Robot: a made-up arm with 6 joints.
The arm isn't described. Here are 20 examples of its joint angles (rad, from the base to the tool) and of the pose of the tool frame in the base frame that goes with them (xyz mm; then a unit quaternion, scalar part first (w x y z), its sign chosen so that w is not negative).
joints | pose
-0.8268 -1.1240 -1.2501 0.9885 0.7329 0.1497 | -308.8 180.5 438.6 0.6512 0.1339 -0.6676 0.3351
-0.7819 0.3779 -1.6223 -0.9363 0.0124 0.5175 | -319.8 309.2 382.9 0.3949 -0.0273 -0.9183 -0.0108
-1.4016 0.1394 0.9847 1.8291 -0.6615 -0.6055 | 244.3 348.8 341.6 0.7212 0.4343 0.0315 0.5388
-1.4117 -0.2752 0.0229 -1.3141 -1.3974 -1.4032 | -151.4 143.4 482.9 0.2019 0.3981 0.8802 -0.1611
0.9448 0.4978 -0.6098 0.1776 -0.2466 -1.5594 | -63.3 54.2 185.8 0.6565 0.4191 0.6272 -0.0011
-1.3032 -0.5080 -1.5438 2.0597 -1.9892 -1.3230 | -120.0 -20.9 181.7 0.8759 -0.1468 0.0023 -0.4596
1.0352 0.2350 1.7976 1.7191 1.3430 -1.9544 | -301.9 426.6 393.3 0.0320 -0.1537 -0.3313 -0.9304
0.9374 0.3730 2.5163 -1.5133 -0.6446 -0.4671 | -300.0 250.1 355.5 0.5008 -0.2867 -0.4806 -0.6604
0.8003 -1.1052 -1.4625 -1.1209 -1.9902 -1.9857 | 12.5 387.9 134.2 0.3787 0.2406 -0.3148 0.8364
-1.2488 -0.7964 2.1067 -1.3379 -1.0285 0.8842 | 218.6 288.7 542.0 0.2567 0.8971 0.1994 0.2994
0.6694 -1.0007 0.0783 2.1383 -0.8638 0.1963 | -223.3 -53.1 424.4 0.4240 0.2704 -0.8047 -0.3155
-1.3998 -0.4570 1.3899 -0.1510 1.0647 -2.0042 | 261.6 243.6 466.8 0.7722 -0.5499 0.1693 -0.2696
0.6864 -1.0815 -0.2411 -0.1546 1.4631 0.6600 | -241.3 250.2 78.4 0.7037 -0.4918 -0.4148 0.3015
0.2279 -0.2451 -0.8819 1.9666 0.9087 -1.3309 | -79.7 -52.2 180.0 0.3381 -0.1963 0.7703 -0.5038
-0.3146 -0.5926 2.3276 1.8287 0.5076 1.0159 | 171.5 378.4 244.0 0.7918 -0.2865 0.5195 -0.1452
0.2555 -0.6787 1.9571 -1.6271 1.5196 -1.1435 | -150.3 226.4 637.5 0.6921 0.1242 -0.6831 -0.1973
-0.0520 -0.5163 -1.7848 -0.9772 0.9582 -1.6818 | -64.0 340.3 62.3 0.2449 -0.8785 0.0342 0.4087
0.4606 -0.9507 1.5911 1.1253 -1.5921 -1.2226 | 71.9 337.8 512.0 0.3070 -0.7771 -0.3310 0.4385
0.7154 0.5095 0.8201 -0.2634 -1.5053 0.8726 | -360.4 25.6 334.2 0.1877 -0.5510 0.3490 -0.7344
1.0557 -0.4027 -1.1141 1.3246 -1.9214 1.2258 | 20.6 -100.7 120.8 0.4526 -0.8336 0.1444 0.2819
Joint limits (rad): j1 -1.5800..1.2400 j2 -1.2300..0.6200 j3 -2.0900..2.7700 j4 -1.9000..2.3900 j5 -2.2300..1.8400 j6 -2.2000..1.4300
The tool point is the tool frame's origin. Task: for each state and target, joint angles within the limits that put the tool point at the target. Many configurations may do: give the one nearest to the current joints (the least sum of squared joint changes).
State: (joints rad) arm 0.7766 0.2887 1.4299 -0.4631 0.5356 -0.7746
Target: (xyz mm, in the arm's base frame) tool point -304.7 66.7 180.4
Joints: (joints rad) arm 1.2400 0.0192 1.0692 -0.3369 0.9570 -0.6059
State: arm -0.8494 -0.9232 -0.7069 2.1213 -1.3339 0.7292
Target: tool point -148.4 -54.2 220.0
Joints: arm -1.4103 -0.5326 -1.3669 2.2857 -0.8927 0.4870
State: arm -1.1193 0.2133 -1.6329 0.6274 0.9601 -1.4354
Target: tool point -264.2 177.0 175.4
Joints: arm -0.6456 0.2151 -1.6985 0.7656 0.7679 -1.7170
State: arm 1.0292 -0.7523 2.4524 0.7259 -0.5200 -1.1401
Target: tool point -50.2 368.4 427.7
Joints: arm 1.0560 -1.0952 2.0454 0.9329 -0.3620 -1.0377
